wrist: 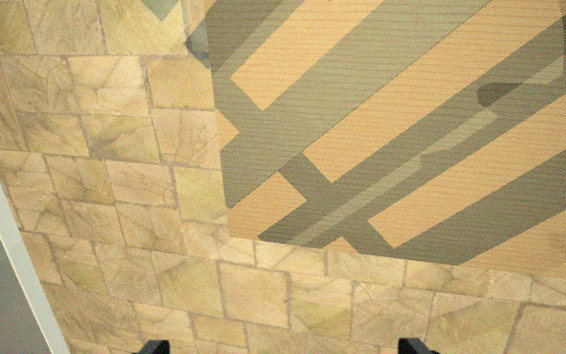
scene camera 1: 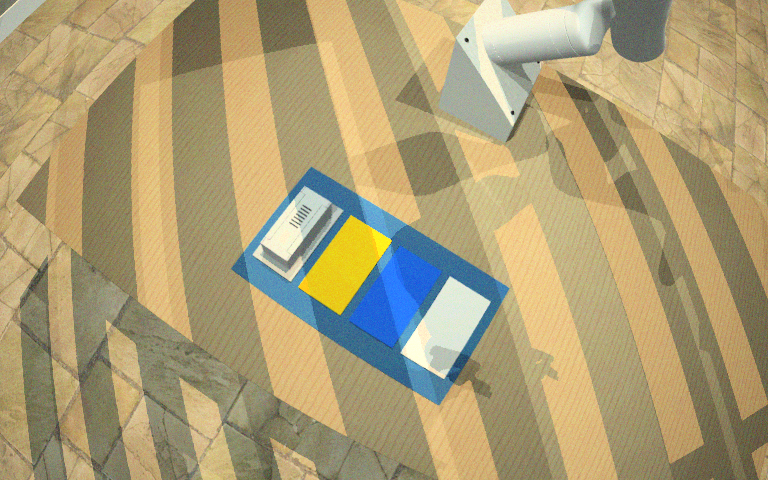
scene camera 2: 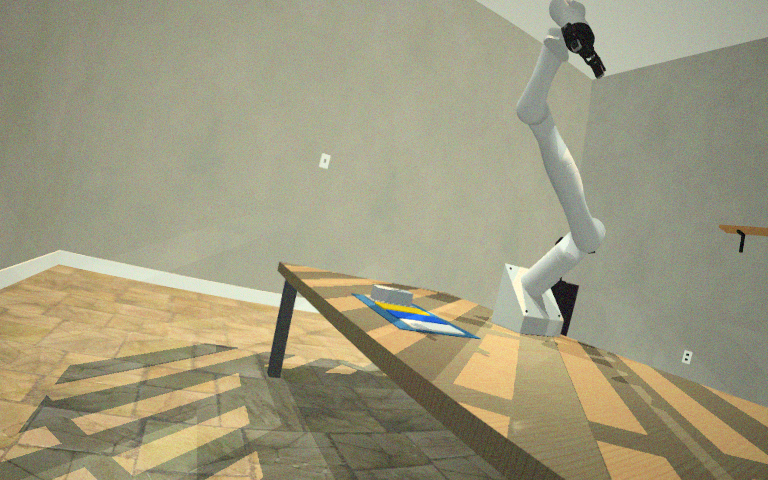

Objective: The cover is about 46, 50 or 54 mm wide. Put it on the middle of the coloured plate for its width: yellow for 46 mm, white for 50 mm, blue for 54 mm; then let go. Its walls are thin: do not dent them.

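Seen in the pictures: gripper, between the fingertips: (scene camera 2: 589, 63); arm's base, origin of its link: (scene camera 1: 497, 43) (scene camera 2: 530, 285).
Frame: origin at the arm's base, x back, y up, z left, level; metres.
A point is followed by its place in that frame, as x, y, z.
Note:
The light grey cover (scene camera 1: 297, 223) @[-0.459, -0.107, -0.109] (scene camera 2: 391, 294) @[-0.473, -0.120, -0.085] with dark slots on top sits on a pale plate at one end of the blue mat (scene camera 1: 274, 291) @[-0.562, -0.151, -0.086] (scene camera 2: 362, 298) @[-0.557, -0.151, -0.101]. Beside it, in order, lie the yellow plate (scene camera 1: 345, 264) @[-0.461, -0.147, -0.016] (scene camera 2: 403, 308) @[-0.452, -0.147, -0.025], the blue plate (scene camera 1: 395, 296) @[-0.462, -0.147, 0.078] (scene camera 2: 416, 316) @[-0.452, -0.149, 0.064] and the white plate (scene camera 1: 453, 316) @[-0.441, -0.147, 0.172] (scene camera 2: 430, 326) @[-0.472, -0.146, 0.182]. The cover's width cannot be read by eye. My gripper (scene camera 2: 600, 73) @[-0.346, 0.540, 0.427] (wrist: 284, 347) @[-0.346, 0.540, 0.427] is open and empty, high above the table and far from the cover. In the wrist view its two fingertips show far apart at the bottom edge.
The arm's base (scene camera 1: 487, 84) @[-0.092, -0.022, 0.026] (scene camera 2: 523, 305) @[-0.075, -0.066, 0.068] stands on the striped wooden table (scene camera 1: 226, 316) @[-0.643, -0.152, -0.129] (scene camera 2: 396, 367) @[-0.675, -0.169, 0.443] (wrist: 350, 125) @[-0.380, -0.153, 0.615], behind the mat. A wall shelf (scene camera 2: 747, 230) shows at the right in scene camera 2. Shadows of the arm fall across the table and the white plate.

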